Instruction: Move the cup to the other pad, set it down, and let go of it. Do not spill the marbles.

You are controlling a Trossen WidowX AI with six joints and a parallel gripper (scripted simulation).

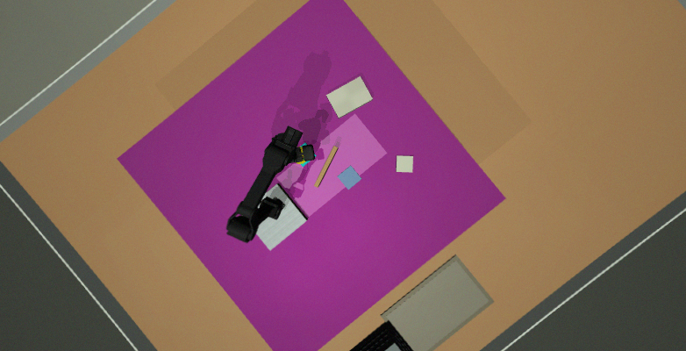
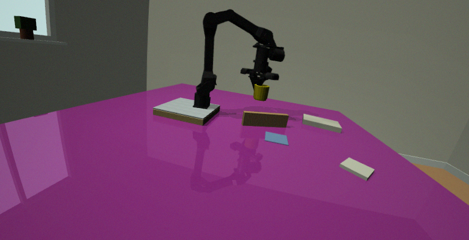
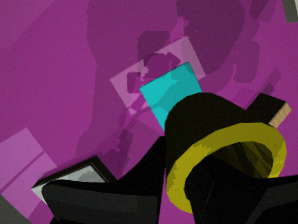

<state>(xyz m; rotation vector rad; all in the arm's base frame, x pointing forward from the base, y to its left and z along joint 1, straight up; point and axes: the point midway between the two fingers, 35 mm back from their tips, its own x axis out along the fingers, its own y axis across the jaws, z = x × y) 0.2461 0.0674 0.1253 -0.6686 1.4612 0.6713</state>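
Right now the cyan pad is 13 cm below my gripper tip, 2 cm ahead of it and 1 cm to the right of it. The rest, counted from my gripper tip: light-blue pad: 25 cm to the right, 13 cm below, 7 cm ahead; then yellow cup: 2 cm to the right, 2 cm ahead; then wooden plank: 13 cm to the right, 10 cm below, 4 cm ahead.
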